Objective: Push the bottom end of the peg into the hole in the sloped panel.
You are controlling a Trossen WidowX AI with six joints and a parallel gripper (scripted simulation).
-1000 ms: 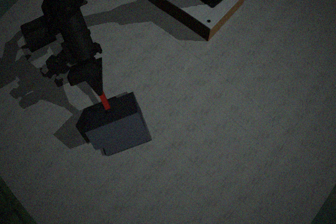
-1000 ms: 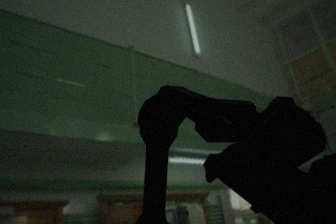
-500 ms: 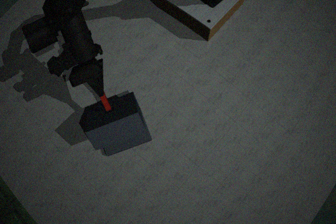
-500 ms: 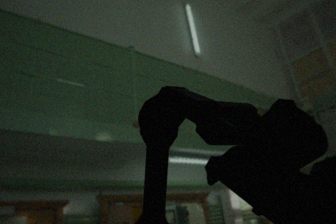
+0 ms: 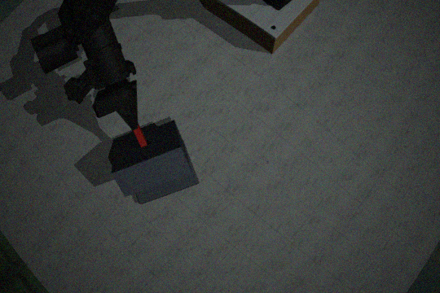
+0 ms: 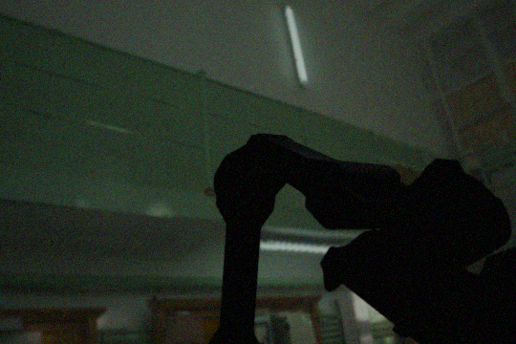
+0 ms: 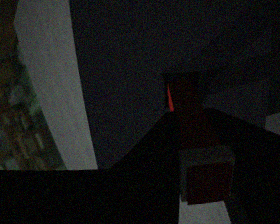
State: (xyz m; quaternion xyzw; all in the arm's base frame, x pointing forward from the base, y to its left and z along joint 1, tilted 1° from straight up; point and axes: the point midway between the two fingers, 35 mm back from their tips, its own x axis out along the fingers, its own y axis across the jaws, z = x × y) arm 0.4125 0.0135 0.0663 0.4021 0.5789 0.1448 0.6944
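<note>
Right now my gripper tip is 20 mm short of the sloped dark panel, 40 mm to the right of it and 50 mm above it. From my gripper tip the other things lie so: red peg (10 mm behind, 10 mm to the right, 10 mm above).
</note>
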